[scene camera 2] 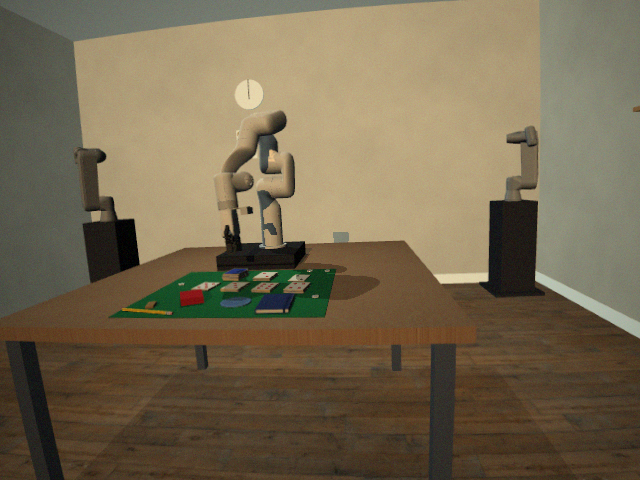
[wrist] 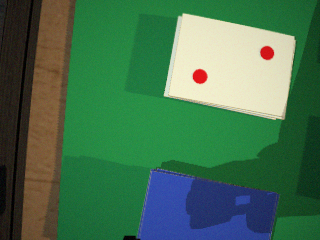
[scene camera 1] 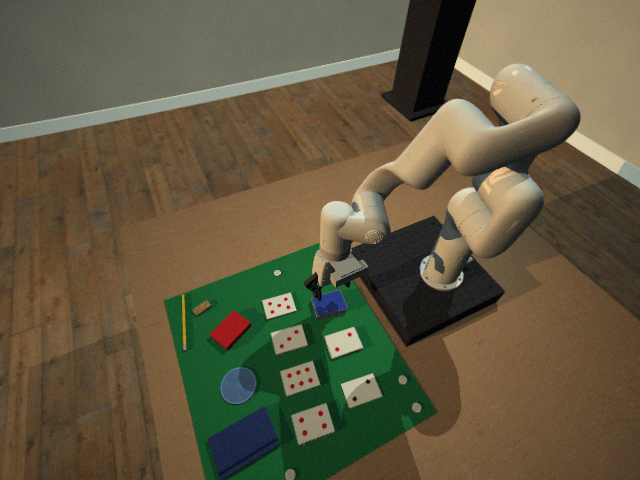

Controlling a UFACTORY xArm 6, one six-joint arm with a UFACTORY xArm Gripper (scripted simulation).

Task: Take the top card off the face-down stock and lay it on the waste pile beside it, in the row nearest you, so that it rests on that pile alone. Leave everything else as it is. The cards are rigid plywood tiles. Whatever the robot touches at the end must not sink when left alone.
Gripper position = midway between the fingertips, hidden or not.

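My gripper [scene camera 1: 331, 290] [scene camera 2: 235, 252] is visible, as are a green mat [scene camera 1: 360, 430] [wrist: 118, 126] and a red box [scene camera 1: 231, 329]; in the wrist view the box is out of frame.
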